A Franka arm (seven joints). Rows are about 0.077 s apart.
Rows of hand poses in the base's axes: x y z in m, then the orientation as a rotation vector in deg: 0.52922, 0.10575, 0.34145, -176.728, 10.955, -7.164; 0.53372, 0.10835, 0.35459, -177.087, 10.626, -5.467; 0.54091, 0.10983, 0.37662, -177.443, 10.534, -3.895; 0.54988, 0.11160, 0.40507, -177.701, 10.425, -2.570; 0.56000, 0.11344, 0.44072, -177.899, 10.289, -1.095; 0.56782, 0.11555, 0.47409, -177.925, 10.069, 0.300; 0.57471, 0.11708, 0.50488, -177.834, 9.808, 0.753; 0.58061, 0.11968, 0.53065, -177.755, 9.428, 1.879; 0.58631, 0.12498, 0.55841, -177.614, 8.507, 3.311; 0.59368, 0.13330, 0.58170, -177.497, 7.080, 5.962
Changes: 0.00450, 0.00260, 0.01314, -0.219, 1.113, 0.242; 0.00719, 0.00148, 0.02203, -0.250, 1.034, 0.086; 0.00897, 0.00177, 0.02845, -0.178, 0.866, 0.091; 0.01012, 0.00184, 0.03565, -0.120, 0.957, 0.109; 0.00782, 0.00211, 0.03337, 0.040, 0.894, 0.156; 0.00689, 0.00153, 0.03079, 0.121, 0.283, 0.169; 0.00590, 0.00260, 0.02577, 0.132, 0.715, 0.253; 0.00570, 0.00530, 0.02776, 0.221, 0.903, 0.602; 0.00737, 0.00832, 0.02329, 0.209, 1.685, 0.945
